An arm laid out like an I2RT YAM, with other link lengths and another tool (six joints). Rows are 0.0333 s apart.
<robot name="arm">
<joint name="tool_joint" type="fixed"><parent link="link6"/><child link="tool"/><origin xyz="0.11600 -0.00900 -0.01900" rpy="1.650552 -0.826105 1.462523"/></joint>
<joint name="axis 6" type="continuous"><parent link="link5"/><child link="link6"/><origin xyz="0.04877 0.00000 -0.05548"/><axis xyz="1 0 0"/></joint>
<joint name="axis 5" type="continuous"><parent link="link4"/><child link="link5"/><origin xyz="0.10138 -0.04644 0.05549"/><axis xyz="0 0 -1"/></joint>
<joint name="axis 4" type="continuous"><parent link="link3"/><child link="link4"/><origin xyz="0.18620 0.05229 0.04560"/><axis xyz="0 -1 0"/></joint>
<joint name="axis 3" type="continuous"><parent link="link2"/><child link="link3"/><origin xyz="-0.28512 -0.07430 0.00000"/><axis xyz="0 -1 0"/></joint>
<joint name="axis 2" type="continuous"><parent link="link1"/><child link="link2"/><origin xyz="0.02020 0.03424 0.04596"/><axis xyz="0 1 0"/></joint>
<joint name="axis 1" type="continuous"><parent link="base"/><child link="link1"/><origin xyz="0.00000 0.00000 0.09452"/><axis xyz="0 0 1"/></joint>
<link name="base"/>
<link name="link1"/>
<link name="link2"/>
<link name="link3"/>
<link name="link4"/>
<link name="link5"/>
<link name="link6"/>
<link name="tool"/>
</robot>
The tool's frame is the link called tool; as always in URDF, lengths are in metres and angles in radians. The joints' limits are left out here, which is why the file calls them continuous.
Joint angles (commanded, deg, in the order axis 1, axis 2, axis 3, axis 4, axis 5, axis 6), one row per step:
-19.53, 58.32, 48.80, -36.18, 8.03, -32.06
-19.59, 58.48, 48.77, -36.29, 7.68, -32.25
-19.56, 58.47, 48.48, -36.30, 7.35, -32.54
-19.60, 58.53, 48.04, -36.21, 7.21, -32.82
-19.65, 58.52, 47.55, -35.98, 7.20, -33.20
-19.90, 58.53, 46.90, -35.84, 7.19, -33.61
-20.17, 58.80, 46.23, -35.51, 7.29, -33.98
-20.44, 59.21, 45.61, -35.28, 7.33, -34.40
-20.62, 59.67, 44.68, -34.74, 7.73, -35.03
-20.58, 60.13, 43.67, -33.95, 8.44, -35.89
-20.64, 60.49, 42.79, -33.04, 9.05, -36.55
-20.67, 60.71, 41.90, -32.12, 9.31, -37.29
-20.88, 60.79, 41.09, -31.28, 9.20, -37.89
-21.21, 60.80, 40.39, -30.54, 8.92, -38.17
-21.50, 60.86, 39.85, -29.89, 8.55, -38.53
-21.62, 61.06, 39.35, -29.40, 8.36, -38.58
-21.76, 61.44, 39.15, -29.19, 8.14, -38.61
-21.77, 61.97, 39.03, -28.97, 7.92, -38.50
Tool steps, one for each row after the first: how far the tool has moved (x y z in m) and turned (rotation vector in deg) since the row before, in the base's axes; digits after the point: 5 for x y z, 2 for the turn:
0.00007, 0.00071, -0.00126, 0.22, 0.27, 0.32
-0.00035, 0.00118, -0.00193, 0.15, 0.30, 0.47
-0.00087, 0.00050, -0.00275, 0.06, 0.45, 0.26
-0.00084, 0.00004, -0.00230, -0.14, 0.36, 0.23
-0.00215, -0.00036, -0.00364, -0.06, 0.63, 0.06
-0.00164, -0.00094, -0.00410, -0.08, 0.73, -0.07
-0.00168, -0.00074, -0.00460, 0.01, 0.91, 0.02
-0.00199, -0.00135, -0.00555, -0.34, 1.12, 0.03
-0.00138, -0.00160, -0.00508, -0.74, 1.13, 0.24
-0.00082, -0.00189, -0.00366, -0.68, 0.71, 0.06
-0.00036, -0.00090, -0.00336, -0.51, 0.52, 0.37
-0.00042, -0.00051, -0.00284, -0.22, 0.24, 0.32
-0.00054, -0.00042, -0.00236, 0.05, 0.00, 0.06
0.00000, -0.00020, -0.00185, 0.06, -0.02, 0.22
-0.00023, 0.00014, -0.00251, 0.19, 0.16, 0.04
-0.00003, 0.00007, -0.00214, 0.28, 0.29, 0.02
0.00065, 0.00038, -0.00221, 0.38, 0.30, 0.04

